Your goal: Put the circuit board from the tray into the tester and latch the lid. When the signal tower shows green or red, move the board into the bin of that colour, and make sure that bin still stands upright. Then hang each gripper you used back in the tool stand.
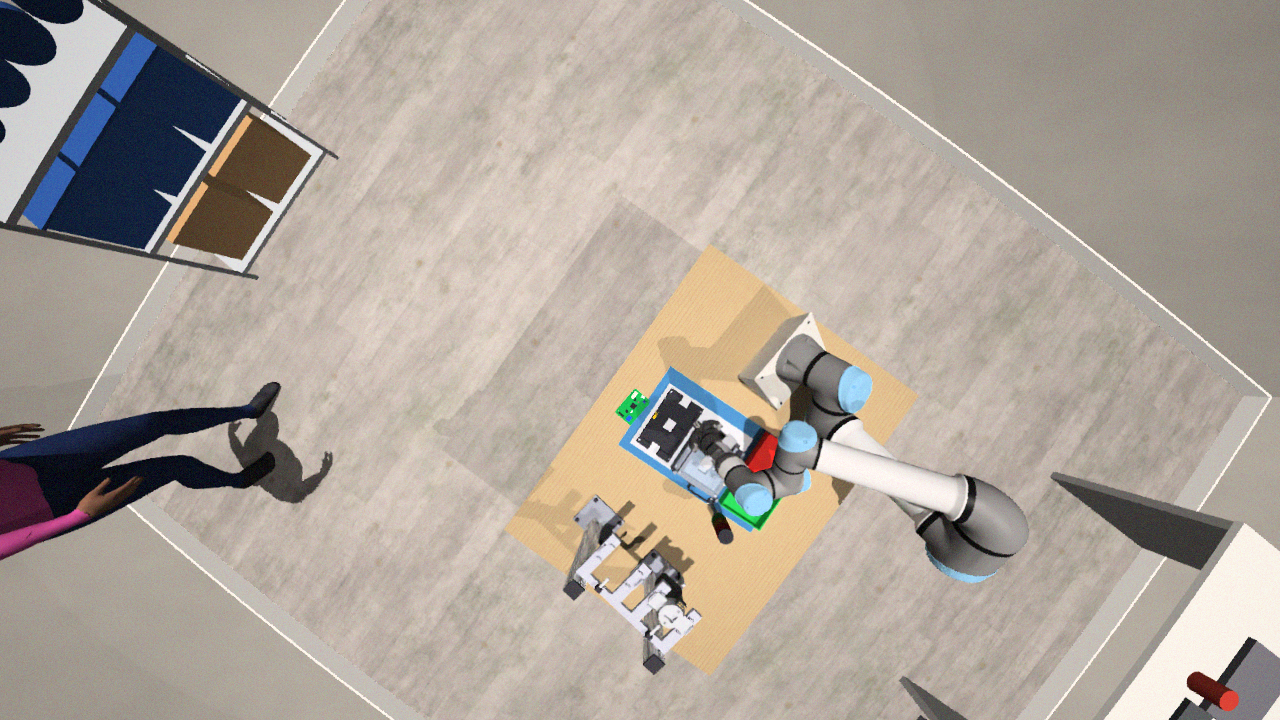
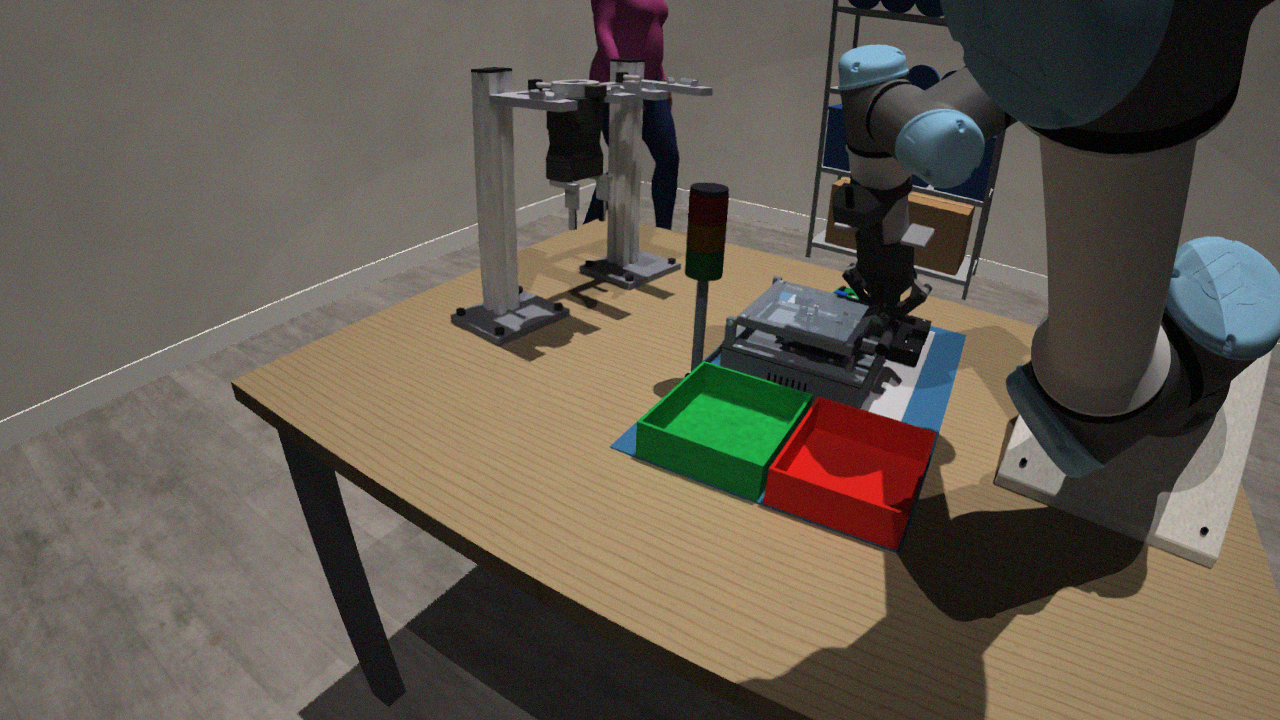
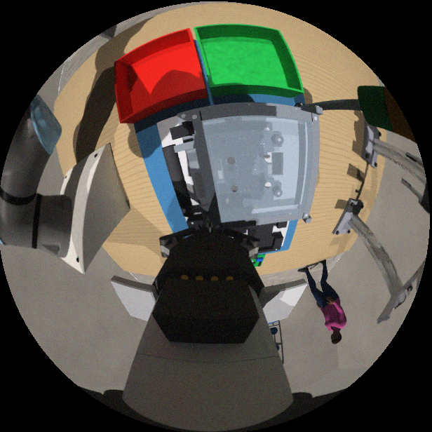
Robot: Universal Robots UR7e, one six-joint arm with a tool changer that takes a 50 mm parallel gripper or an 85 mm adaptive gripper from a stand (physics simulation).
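Seen in the pictures: arm's base at its link origin: [image 1: 792, 355].
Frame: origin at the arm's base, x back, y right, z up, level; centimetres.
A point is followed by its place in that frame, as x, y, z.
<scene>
My black adaptive gripper [image 2: 883, 324] [image 3: 210, 227] looks shut, its tips low at the tester's edge beside the lid; a latch part between them cannot be made out. The tester's clear lid [image 1: 698, 469] @[-46.3, -2.7, -4.7] [image 2: 801, 313] @[-43.9, -6.8, -4.7] [image 3: 257, 170] lies roughly level over the grey tester body [image 2: 783, 377] @[-42.2, -13.6, -10.5]; whether it is latched is unclear. No board can be told for sure through the lid. A green circuit board [image 1: 631, 405] @[-46.0, 26.8, -13.8] [image 3: 259, 260] lies past the blue mat's end. The signal tower [image 2: 707, 232] @[-52.1, -18.0, 6.7] [image 3: 372, 106] shows no clearly lit lamp. The green bin [image 2: 723, 425] @[-44.7, -23.0, -13.7] [image 3: 245, 57] and red bin [image 2: 854, 474] @[-28.4, -21.9, -13.7] [image 3: 170, 70] stand upright, empty.
A black flat tray-like piece [image 1: 668, 422] @[-42.0, 13.2, -13.7] lies beside the tester. The tool stand [image 2: 494, 197] @[-85.6, -20.8, 5.3] holds a hanging gripper [image 2: 574, 147]. The arm's base plate [image 2: 1186, 510] @[7.2, -9.7, -10.2] is right of the bins. A person [image 1: 53, 483] [image 2: 635, 35] stands beyond the table.
</scene>
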